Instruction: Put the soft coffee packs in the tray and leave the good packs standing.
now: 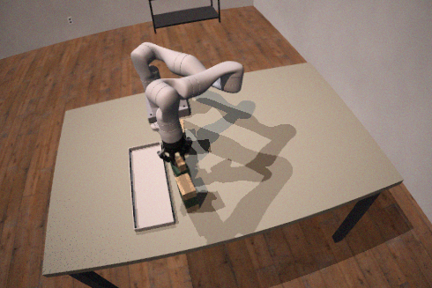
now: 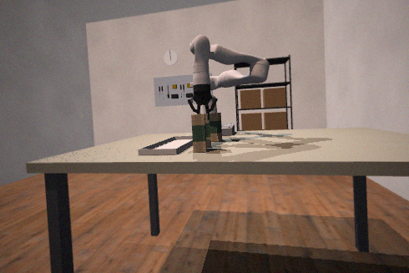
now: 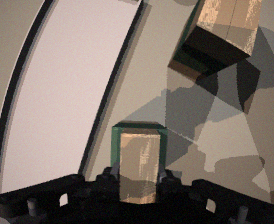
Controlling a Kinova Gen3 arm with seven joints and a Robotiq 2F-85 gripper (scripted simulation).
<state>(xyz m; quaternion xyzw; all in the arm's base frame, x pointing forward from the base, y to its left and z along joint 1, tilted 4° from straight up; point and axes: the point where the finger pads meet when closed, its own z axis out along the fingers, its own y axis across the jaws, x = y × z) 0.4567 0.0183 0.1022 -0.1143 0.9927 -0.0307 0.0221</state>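
My gripper is now 140 mm to the left of the white tray, 120 mm above it and 20 mm past it.
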